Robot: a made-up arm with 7 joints.
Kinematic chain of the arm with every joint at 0, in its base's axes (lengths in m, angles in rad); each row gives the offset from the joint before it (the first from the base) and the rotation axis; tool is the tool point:
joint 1: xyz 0 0 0 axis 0 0.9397 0.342
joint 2: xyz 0 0 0 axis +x
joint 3: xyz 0 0 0 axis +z
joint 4: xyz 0.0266 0 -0.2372 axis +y
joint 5: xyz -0.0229 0 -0.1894 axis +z
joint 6: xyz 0 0 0 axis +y
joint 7: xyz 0 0 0 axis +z
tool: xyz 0 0 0
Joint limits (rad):
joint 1: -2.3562..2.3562
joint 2: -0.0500..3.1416
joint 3: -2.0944..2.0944
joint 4: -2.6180..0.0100
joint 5: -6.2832..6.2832
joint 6: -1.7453..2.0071
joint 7: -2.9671..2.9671
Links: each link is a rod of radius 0.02 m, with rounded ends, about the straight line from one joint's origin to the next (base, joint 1, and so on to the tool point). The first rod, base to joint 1, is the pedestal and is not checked.
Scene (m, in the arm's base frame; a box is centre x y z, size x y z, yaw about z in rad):
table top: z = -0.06
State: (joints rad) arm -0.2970 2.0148 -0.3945 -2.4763 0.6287 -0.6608 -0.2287
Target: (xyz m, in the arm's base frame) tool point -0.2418 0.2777 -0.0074
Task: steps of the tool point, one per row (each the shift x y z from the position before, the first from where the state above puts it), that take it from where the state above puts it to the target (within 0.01 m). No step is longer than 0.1 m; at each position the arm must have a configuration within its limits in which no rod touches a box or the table.
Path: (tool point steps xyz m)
1: -0.0214 0.0406 -0.0271
2: -0.0362 0.0353 0.0023
3: -0.0334 0.0525 -0.0075
4: -0.0455 0.0420 0.0135
5: -0.0429 0.0276 0.0365
6: -0.0649 0.0154 -0.0318
7: -0.0763 -0.0074 -0.0199
8: -0.0790 -0.0317 -0.0044

